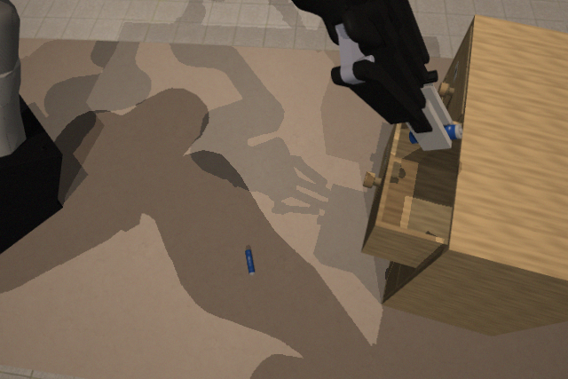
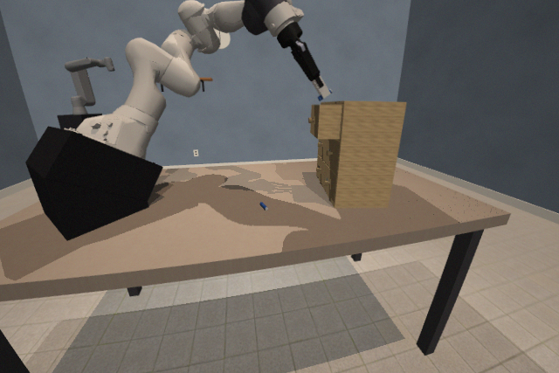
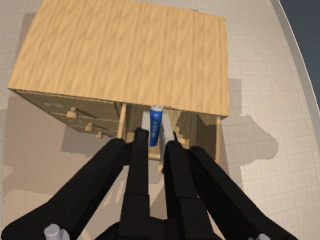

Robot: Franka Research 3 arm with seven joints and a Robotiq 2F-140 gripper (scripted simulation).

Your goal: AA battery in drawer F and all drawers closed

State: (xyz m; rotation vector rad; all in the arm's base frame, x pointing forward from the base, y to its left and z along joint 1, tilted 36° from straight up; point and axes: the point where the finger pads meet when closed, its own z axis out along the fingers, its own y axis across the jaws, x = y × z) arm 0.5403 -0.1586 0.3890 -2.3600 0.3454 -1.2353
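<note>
My hand is 6 cm short of the drawer, 3 cm to the left of it and 13 cm above it.
</note>
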